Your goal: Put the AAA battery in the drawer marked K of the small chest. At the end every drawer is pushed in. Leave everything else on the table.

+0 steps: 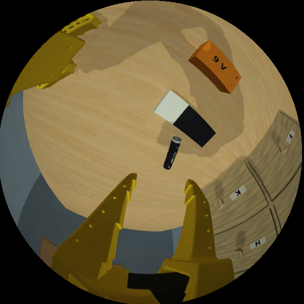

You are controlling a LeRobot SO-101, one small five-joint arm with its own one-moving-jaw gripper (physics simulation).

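The AAA battery [172,153], black with a silver end, lies on the table beyond my jaw tips, apart from both jaws. My gripper [161,179] is open, with a V-shaped gap and nothing between the jaws. The small wooden chest [252,210] stands at the right. Its drawer marked K [229,197] has a round knob and looks pushed in. The drawer marked H [250,245] is below it, and the drawer marked F [285,140] is at the far right.
A white and black block [185,118] lies just past the battery. An orange 9 V battery [216,67] lies farther off at the upper right. A yellow arm part [52,55] shows at the upper left. The table edge runs across the lower left, with grey floor beyond.
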